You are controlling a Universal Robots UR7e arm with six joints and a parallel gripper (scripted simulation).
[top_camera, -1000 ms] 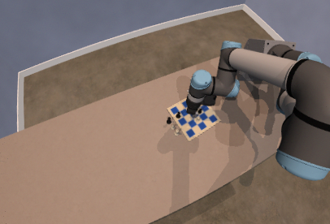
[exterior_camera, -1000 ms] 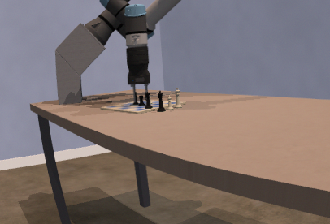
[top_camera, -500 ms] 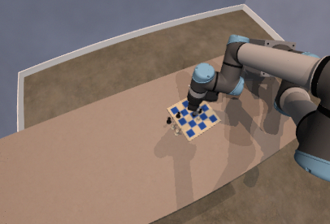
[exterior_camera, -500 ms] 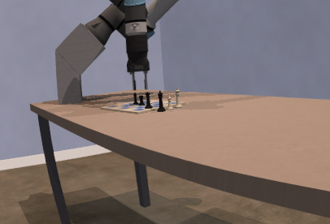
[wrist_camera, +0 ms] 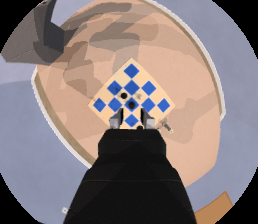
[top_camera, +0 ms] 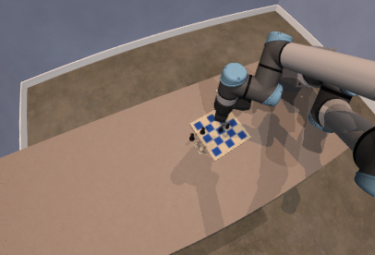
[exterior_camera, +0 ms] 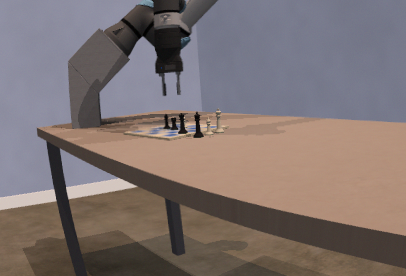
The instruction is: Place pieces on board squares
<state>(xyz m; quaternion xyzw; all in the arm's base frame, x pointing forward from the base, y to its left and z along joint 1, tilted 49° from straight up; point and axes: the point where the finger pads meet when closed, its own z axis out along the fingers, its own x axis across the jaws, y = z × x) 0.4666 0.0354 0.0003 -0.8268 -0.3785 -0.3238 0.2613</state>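
Now: hand 130 mm short of the white king, 70 mm to the right of it and 90 mm above it. From my hand the other things lie so: black king 140 mm ahead, 10 mm to the right, 90 mm below; chessboard 120 mm below; white bishop 140 mm ahead, 30 mm to the left, 100 mm below.
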